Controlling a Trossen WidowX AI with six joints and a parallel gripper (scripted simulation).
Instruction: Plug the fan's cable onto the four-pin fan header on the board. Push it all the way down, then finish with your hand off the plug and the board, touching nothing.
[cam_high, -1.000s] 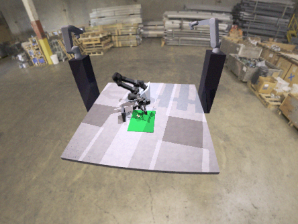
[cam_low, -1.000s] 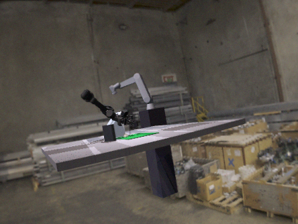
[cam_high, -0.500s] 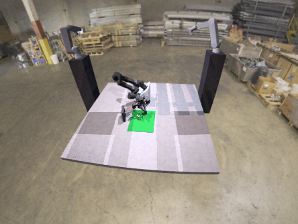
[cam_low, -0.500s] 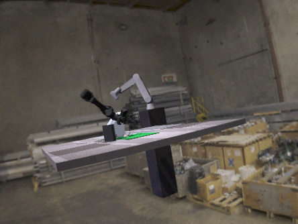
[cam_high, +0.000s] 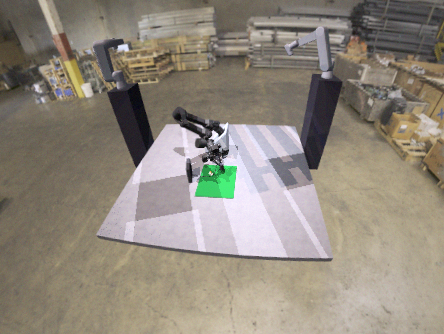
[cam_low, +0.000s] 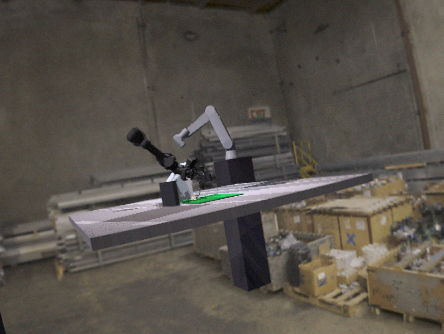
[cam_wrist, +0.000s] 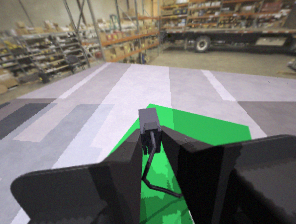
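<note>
My gripper tip is 30 mm short of the green board, 30 mm to the left of it and 130 mm above it. From my gripper tip the other things lie so: dark grey plug 10 mm ahead, 10 mm below; black fan 210 mm to the right, 50 mm below; white fan header 30 mm behind, 80 mm to the right, 110 mm below.
</note>
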